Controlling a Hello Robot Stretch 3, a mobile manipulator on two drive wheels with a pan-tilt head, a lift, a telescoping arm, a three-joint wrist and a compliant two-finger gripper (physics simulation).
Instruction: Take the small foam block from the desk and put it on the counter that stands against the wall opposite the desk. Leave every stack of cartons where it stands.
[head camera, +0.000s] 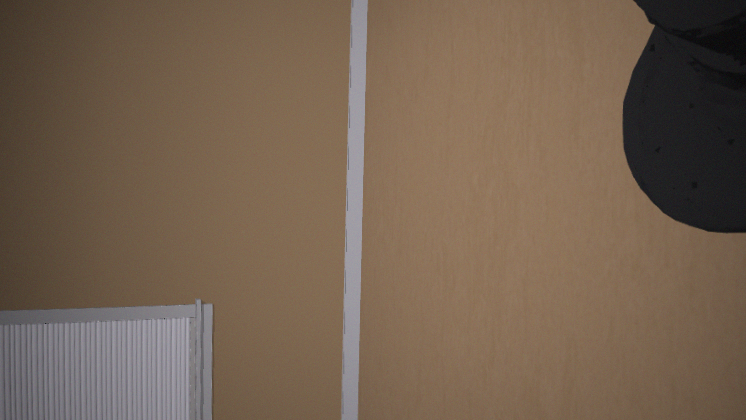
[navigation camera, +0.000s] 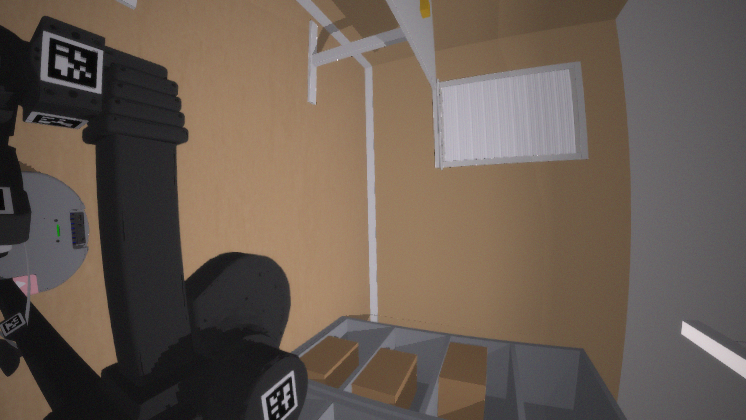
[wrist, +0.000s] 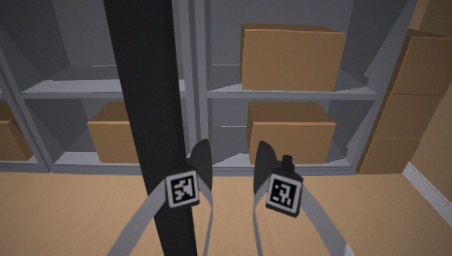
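Note:
My gripper is open in the wrist view, with nothing between its fingertips; it points at the shelves from a distance. A white desk-like piece shows at the top of the navigation view. A small yellow thing is at its surface, cut off by the picture's top edge; I cannot tell whether it is the foam block. A stack of cartons stands at the right of the shelves in the wrist view. I cannot make out the counter in these views.
A grey shelf unit holds several brown boxes. A white ribbed panel is on the wall. A white skirting strip runs between wall and floor. My dark arm crosses the navigation view's left side.

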